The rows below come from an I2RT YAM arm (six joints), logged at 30 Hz.
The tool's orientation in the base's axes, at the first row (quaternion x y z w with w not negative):
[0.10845, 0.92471, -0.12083, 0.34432]
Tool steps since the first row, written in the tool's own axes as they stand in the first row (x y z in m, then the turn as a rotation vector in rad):
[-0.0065, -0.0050, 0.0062, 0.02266, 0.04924, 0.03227]
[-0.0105, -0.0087, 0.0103, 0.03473, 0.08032, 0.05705]
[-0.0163, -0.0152, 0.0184, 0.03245, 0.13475, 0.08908]
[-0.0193, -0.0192, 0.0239, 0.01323, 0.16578, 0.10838]
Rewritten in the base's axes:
[0.0072, -0.0073, 0.0005, 0.01692, 0.03968, -0.04603]
[0.0116, -0.0125, 0.0007, 0.03195, 0.06315, -0.07683]
[0.0190, -0.0218, -0.0004, 0.06864, 0.10490, -0.10692]
[0.0234, -0.0276, -0.0019, 0.10344, 0.12628, -0.11295]

